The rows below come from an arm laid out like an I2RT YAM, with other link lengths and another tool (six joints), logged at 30 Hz.
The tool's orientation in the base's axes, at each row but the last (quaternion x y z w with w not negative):
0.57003 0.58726 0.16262 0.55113
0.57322 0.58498 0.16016 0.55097
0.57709 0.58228 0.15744 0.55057
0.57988 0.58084 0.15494 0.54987
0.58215 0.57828 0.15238 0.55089
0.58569 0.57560 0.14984 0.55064
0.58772 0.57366 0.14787 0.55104
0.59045 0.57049 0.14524 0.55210
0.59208 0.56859 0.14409 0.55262
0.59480 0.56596 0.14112 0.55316
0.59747 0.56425 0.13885 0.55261
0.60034 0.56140 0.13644 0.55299
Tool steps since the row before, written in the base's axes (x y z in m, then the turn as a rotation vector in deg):
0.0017 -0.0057 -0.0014 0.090 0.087 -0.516
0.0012 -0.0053 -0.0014 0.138 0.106 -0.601
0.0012 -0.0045 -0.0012 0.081 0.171 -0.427
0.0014 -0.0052 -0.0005 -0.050 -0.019 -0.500
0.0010 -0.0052 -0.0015 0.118 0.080 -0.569
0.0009 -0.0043 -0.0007 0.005 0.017 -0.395
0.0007 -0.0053 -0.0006 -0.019 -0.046 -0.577
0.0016 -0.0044 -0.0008 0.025 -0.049 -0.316
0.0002 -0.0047 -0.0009 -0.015 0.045 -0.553
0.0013 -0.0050 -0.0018 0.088 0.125 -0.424
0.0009 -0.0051 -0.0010 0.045 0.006 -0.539
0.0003 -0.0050 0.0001 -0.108 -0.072 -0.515
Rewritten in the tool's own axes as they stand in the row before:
-0.0038 -0.0020 0.0044 0.335 -0.353 0.212
-0.0035 -0.0021 0.0038 0.403 -0.393 0.272
-0.0029 -0.0017 0.0034 0.363 -0.261 0.136
-0.0038 -0.0012 0.0037 0.200 -0.439 0.141
-0.0034 -0.0022 0.0038 0.362 -0.384 0.256
-0.0030 -0.0013 0.0030 0.197 -0.316 0.134
-0.0040 -0.0015 0.0033 0.220 -0.494 0.208
-0.0028 -0.0010 0.0037 0.112 -0.258 0.154
-0.0034 -0.0018 0.0028 0.286 -0.449 0.158
-0.0029 -0.0021 0.0042 0.326 -0.270 0.155
-0.0035 -0.0016 0.0036 0.266 -0.415 0.222
-0.0041 -0.0010 0.0028 0.140 -0.495 0.133

